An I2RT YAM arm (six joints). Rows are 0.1 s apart.
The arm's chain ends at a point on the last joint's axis. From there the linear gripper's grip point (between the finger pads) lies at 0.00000 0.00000 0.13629 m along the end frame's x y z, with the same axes.
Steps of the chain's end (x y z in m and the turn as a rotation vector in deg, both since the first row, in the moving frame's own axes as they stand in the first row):
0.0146, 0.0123, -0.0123, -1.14, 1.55, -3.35
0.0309, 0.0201, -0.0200, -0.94, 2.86, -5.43
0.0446, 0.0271, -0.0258, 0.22, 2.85, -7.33
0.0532, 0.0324, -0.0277, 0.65, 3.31, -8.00
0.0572, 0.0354, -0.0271, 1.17, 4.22, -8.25
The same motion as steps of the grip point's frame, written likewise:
0.0184, 0.0149, -0.0124, -1.14, 1.55, -3.35
0.0378, 0.0220, -0.0202, -0.94, 2.86, -5.43
0.0513, 0.0261, -0.0260, 0.22, 2.85, -7.33
0.0609, 0.0303, -0.0279, 0.65, 3.31, -8.00
0.0670, 0.0319, -0.0275, 1.17, 4.22, -8.25

